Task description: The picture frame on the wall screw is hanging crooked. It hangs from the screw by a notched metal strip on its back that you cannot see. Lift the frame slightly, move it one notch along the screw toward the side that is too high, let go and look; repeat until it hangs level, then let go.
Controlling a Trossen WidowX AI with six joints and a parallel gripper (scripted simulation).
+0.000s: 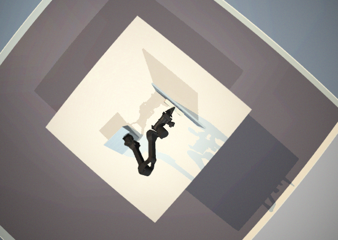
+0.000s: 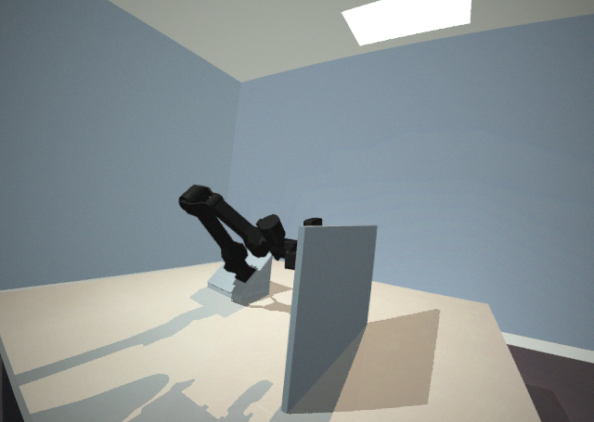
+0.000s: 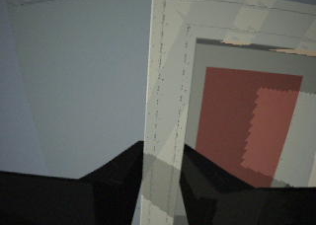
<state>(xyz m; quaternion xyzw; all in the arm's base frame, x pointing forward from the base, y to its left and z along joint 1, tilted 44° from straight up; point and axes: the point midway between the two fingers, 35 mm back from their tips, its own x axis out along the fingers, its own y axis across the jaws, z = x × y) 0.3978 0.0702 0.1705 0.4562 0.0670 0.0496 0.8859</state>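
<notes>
The picture frame is 50 mm below my gripper tip and 10 mm to the left of it. From my gripper tip the other things lie so: grey-blue wall panel 70 mm below, 20 mm ahead, 10 mm to the right.
</notes>
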